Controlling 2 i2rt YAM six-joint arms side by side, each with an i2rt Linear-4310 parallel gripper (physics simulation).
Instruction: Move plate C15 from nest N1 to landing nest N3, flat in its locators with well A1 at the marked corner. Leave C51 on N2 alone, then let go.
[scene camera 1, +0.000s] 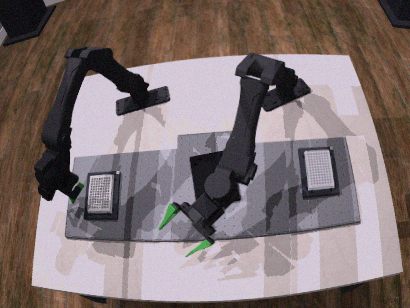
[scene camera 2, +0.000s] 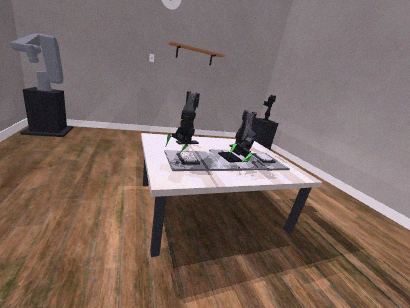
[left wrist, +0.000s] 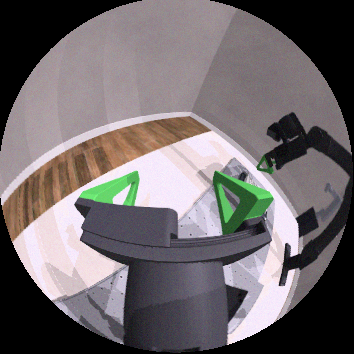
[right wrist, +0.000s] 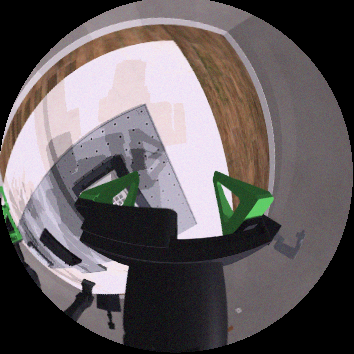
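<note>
A white well plate (scene camera 1: 101, 193) (scene camera 2: 189, 157) (right wrist: 119, 199) lies in the dark nest (scene camera 1: 115, 205) (right wrist: 114, 164) at the left of scene camera 1. Another white plate (scene camera 1: 319, 169) sits in the right nest (scene camera 1: 322, 193). No labels are readable, so I cannot tell which is C15. The black middle nest (scene camera 1: 200, 164) (right wrist: 60, 247) is partly hidden by my left arm; its visible part holds no plate. My right gripper (scene camera 1: 76, 193) (scene camera 2: 174, 148) (right wrist: 175, 174) is open, just left of the left nest, one finger overlapping the plate in its wrist view. My left gripper (scene camera 1: 173, 242) (scene camera 2: 237, 157) (left wrist: 175, 174) is open and empty near the board's front edge.
The nests stand on a grey perforated board (scene camera 1: 145, 200) on the white table (scene camera 1: 210, 280). My left arm reaches over the middle nest. Both arm bases (scene camera 1: 144, 100) (scene camera 1: 287, 95) stand at the table's back. Dark pedestals (scene camera 2: 45, 111) stand on the floor beyond.
</note>
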